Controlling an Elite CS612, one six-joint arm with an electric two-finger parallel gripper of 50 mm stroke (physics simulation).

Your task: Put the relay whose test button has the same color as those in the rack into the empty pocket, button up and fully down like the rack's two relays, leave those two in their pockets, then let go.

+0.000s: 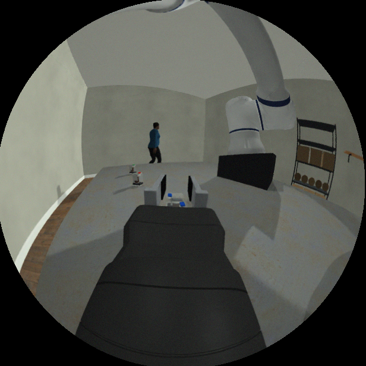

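Note:
My gripper is open, with its two fingers apart and nothing between their pads. Low between and beyond the fingers, pale relay-like shapes with blue tops show: one blue button to the left and another blue button nearer and to the right. Their lower parts are hidden by the gripper body, so I cannot tell which of them stand in the rack, and the empty pocket cannot be made out. A relay with a red button stands on the table left of the gripper. A relay with a green button stands farther back.
A black angular block stands on the grey table at the right, in front of the white robot arm. A person in blue is behind the table's far edge. A shelf unit stands at the far right.

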